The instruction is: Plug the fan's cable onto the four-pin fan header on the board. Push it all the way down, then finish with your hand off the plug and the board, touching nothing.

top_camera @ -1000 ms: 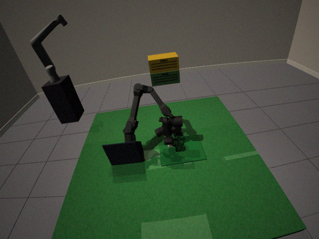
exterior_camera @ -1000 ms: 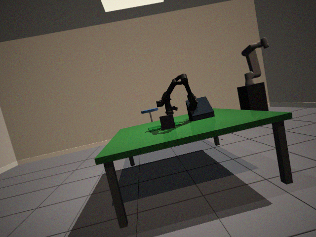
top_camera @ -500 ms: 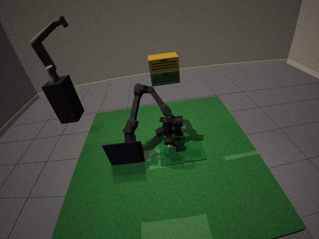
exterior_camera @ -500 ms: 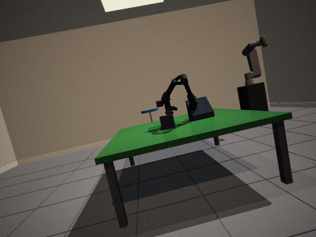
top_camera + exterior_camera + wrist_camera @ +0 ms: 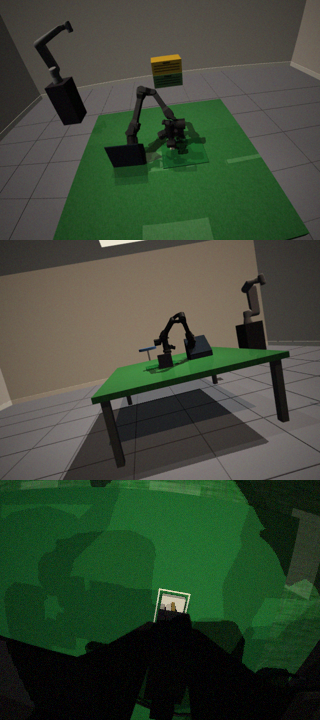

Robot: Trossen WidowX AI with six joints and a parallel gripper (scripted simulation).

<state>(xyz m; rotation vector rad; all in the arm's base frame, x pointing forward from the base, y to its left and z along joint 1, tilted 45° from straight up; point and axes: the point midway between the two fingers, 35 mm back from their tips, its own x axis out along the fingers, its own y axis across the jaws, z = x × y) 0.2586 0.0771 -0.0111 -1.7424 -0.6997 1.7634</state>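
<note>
Right now my gripper tip is 4 cm above the four-pin header and 1 cm short of it. From my gripper tip the other things lie so: black fan plug 1 cm ahead, 1 cm above; then green board 8 cm ahead, 5 cm below, 4 cm to the right; then fan 13 cm to the left, 5 cm ahead, 2 cm above.
</note>
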